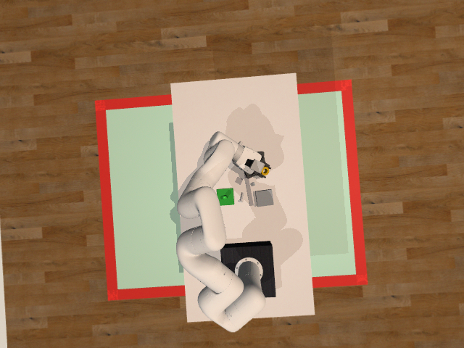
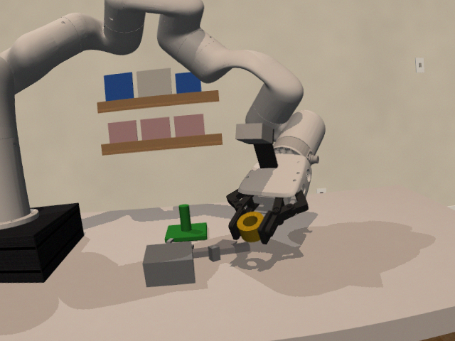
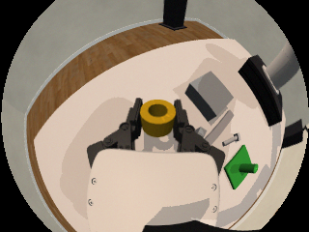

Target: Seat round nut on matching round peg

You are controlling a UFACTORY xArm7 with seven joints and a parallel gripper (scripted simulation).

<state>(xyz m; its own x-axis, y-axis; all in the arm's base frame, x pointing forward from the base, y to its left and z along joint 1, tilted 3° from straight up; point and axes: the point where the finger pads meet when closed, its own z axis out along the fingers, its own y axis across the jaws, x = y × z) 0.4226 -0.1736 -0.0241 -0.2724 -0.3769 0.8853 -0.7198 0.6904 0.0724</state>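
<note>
My hand is 5 cm past the small grey piece, 6 cm to the right of it and 6 cm above it. The rest, counted from my hand: thin grey handle (7 cm behind, 8 cm to the left, 6 cm below); then grey block (13 cm behind, 2 cm to the left, 5 cm below).
</note>
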